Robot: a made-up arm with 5 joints.
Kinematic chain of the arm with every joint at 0, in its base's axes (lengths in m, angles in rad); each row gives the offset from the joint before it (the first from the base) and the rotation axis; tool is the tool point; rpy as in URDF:
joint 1: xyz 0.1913 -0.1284 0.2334 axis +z
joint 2: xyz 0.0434 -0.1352 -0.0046 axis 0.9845 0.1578 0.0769
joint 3: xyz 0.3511 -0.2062 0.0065 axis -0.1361 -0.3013 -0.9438
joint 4: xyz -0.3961 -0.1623 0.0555 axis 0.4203 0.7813 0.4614
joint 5: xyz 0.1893 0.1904 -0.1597 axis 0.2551 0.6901 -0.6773
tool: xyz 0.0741 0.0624 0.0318 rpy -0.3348 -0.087 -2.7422
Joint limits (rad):
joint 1: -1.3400..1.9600
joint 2: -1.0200..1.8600
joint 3: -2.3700..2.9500
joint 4: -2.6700..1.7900
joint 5: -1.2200..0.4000
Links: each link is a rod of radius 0.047 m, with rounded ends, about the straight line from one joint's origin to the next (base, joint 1, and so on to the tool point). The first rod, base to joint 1, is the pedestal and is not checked.
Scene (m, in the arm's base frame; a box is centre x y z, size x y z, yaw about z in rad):
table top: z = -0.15
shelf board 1: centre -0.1 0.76 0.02 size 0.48 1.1 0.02 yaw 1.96
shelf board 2: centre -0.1 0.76 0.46 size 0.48 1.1 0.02 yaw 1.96
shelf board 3: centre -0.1 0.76 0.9 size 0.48 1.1 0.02 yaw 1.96
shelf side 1: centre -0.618 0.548 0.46 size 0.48 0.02 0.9 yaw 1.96
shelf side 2: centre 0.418 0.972 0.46 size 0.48 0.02 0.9 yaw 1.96
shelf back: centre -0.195 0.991 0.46 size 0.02 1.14 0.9 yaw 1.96
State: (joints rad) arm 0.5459 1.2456 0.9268 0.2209 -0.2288
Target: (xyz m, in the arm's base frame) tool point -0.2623 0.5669 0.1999
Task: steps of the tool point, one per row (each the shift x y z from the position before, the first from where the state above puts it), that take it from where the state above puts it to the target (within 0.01 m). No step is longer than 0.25 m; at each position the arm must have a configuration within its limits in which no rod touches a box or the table.
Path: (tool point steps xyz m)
1: -0.0738 0.1576 0.0454
2: -0.1125 0.1386 0.0339
3: -0.1518 0.1091 0.0132
4: -0.1879 0.0634 -0.0139
5: -0.2118 -0.0018 -0.0433

